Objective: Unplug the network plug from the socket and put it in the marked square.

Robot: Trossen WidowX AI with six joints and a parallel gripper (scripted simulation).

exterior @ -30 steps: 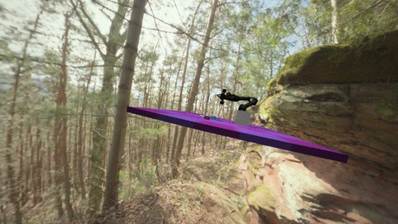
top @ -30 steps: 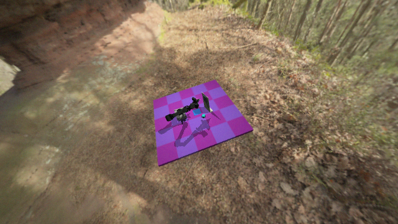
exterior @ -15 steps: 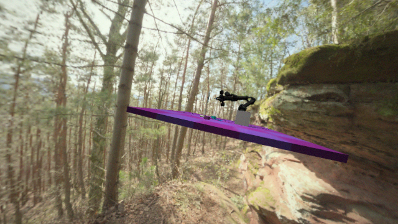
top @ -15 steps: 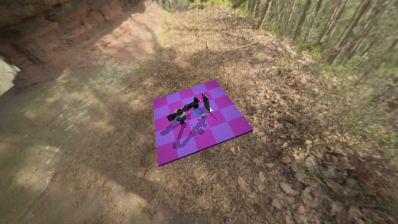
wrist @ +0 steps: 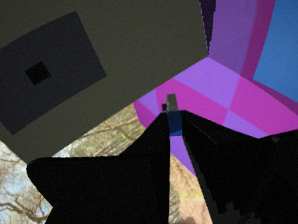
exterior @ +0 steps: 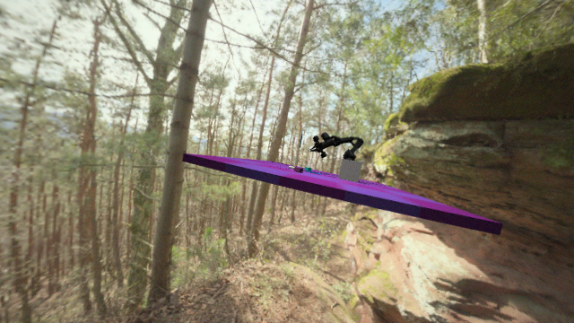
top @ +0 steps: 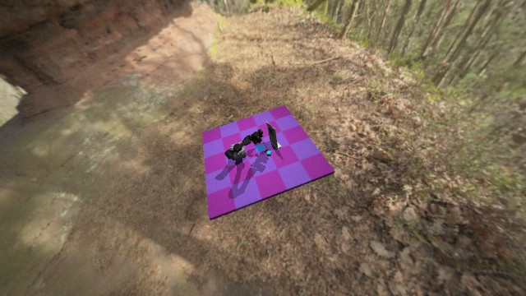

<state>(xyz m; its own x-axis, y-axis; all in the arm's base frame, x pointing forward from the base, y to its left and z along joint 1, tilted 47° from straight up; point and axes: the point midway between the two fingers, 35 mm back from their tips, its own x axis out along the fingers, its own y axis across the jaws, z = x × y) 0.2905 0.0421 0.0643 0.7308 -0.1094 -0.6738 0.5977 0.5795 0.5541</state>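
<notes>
The blue marked square is 17 cm below my gripper tip, 6 cm behind it and 1 cm to the right of it. Also, from my gripper tip: cyan cube (16 cm below, 14 cm to the right, 1 cm ahead); blue plug (right at my gripper tip); grey upright panel (11 cm ahead, 3 cm to the right, 3 cm below).
</notes>
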